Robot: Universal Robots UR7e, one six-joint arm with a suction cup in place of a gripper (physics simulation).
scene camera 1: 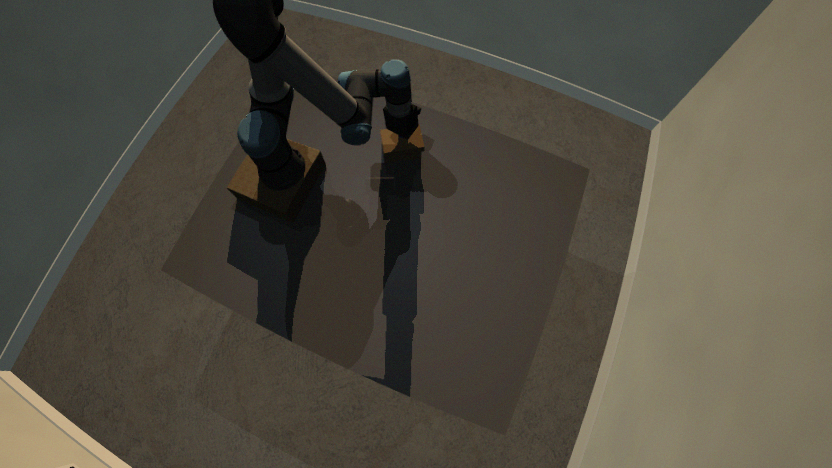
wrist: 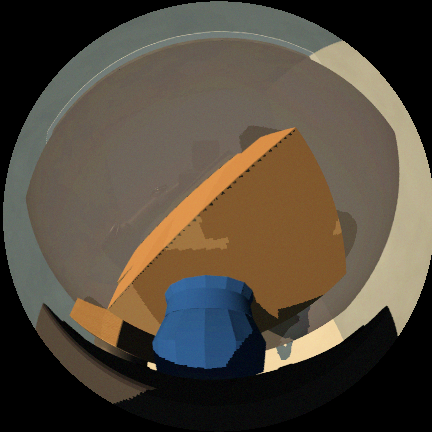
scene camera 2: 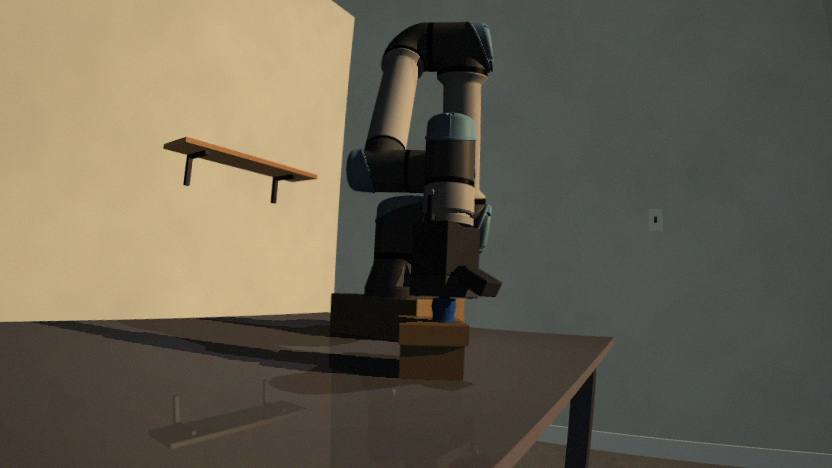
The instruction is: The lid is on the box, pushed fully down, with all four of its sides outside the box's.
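Seen in the pictures: hand, its tool point: (wrist: 209,280) (scene camera 2: 442,330); arm's base, origin of its link: (scene camera 1: 282,169) (wrist: 120,350) (scene camera 2: 396,296).
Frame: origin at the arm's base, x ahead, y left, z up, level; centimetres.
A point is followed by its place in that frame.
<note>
The orange-brown lid (scene camera 1: 390,140) {z -1.3, x 28.4, y 21.7 cm} (scene camera 2: 430,333) {z -2.4, x 37.6, y 26.6 cm} (wrist: 280,215) sits level over the box (scene camera 2: 430,366) {z -6.9, x 36.8, y 26.5 cm}, which stands on the table. In scene camera 2 no gap shows between them. The lid's side wall covers the upper part of the box, and the lid reaches a little past the box at the right; at the left their edges look nearly in line. The far sides are hidden, so I cannot tell whether all four lid sides are outside. My blue suction cup (scene camera 2: 443,314) (wrist: 209,305) is upright, pressed on the lid's top and holding it.
The arm's wooden base block (scene camera 1: 308,158) {z 0.2, x 6.5, y 6.2 cm} (scene camera 2: 366,317) {z -4.5, x 8.4, y -2.7 cm} (wrist: 97,318) {z -4.9, x 0.9, y 10.4 cm} stands on the table (scene camera 1: 494,232) {z -8.7, x 69.4, y 5.8 cm} (scene camera 2: 523,366) {z -8.7, x 21.0, y 35.2 cm}, behind the box in scene camera 2. A wall shelf (scene camera 2: 244,161) hangs at the left. The table's right edge runs down the right of that view.
</note>
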